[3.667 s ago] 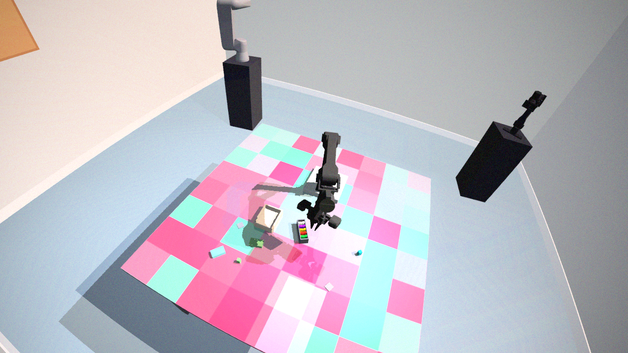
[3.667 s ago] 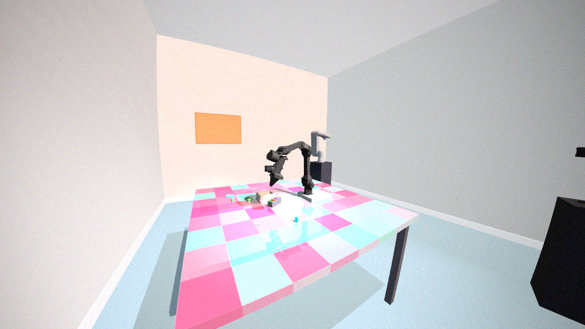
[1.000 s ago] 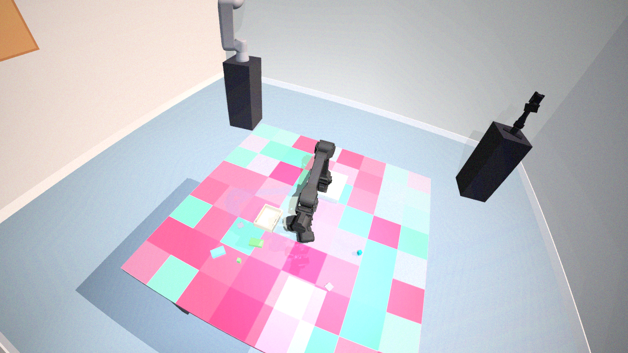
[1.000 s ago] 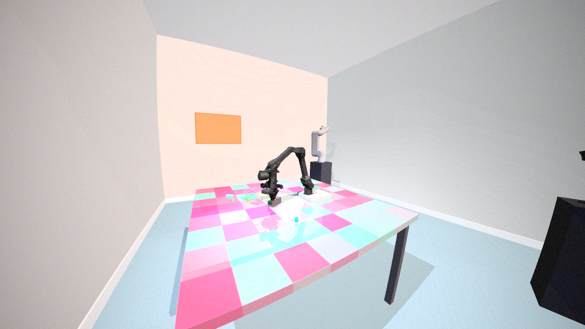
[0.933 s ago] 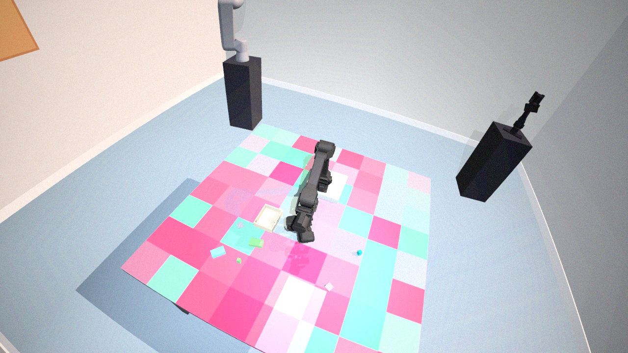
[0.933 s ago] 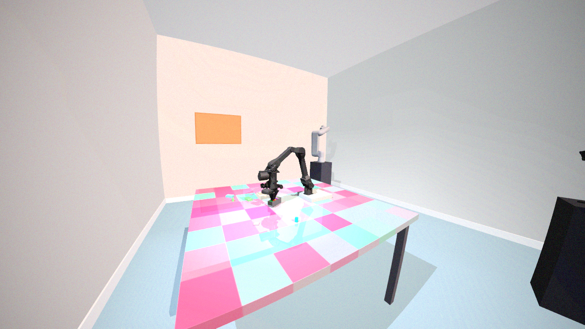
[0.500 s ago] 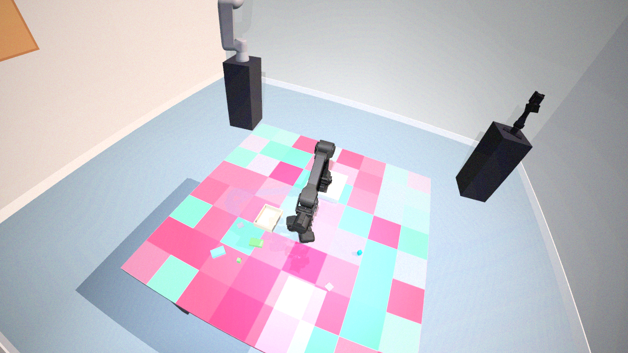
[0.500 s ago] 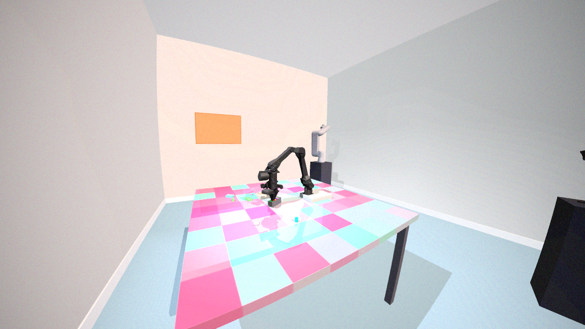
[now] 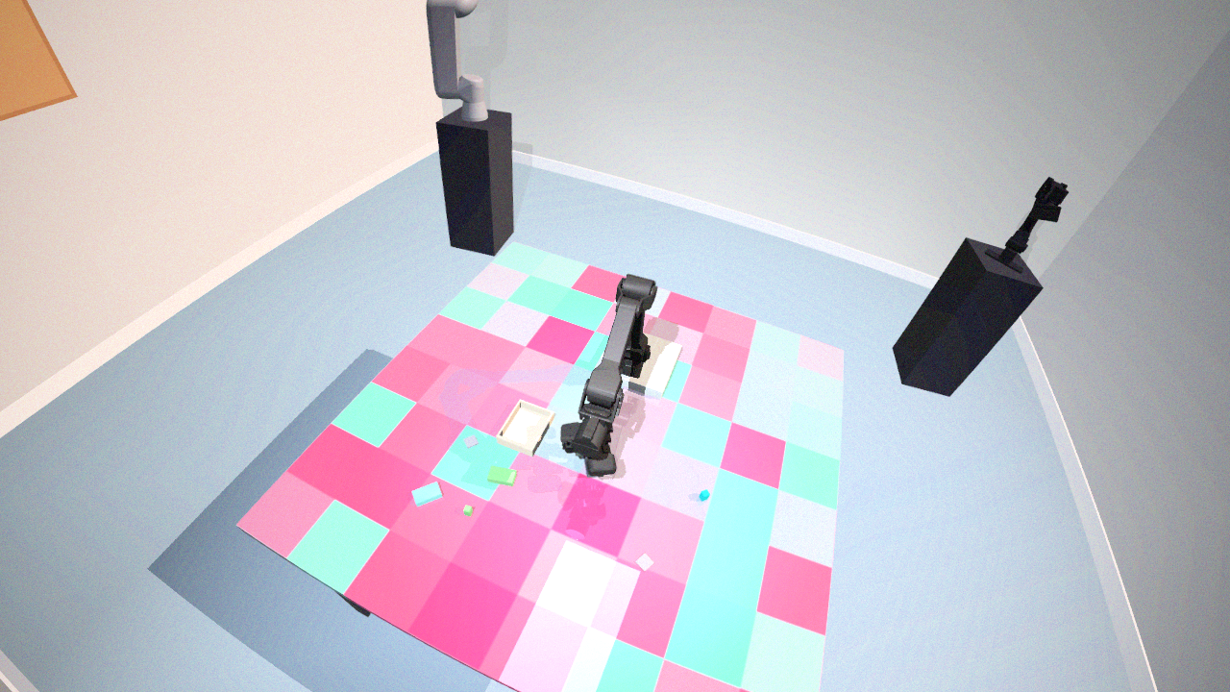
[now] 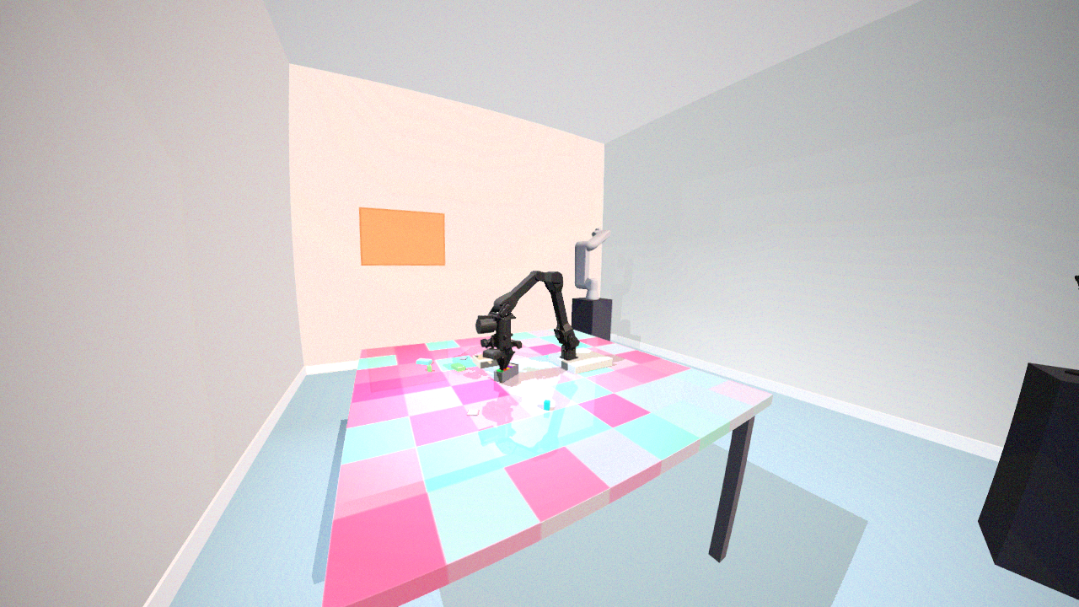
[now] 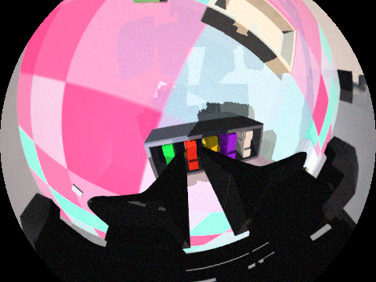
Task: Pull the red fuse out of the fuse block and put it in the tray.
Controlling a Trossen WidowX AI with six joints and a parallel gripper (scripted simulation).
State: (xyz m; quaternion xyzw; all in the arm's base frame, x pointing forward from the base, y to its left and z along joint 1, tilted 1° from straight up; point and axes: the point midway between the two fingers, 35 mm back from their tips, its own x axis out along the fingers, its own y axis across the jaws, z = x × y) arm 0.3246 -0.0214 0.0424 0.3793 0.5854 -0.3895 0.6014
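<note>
My gripper tip is 10 mm above the red fuse. Also, from my gripper tip: beige tray (190 mm to the right, 40 mm behind, 30 mm below); cyan cube (290 mm to the left, 20 mm below, 10 mm ahead); green flat block (200 mm to the right, 110 mm ahead, 30 mm below).
</note>
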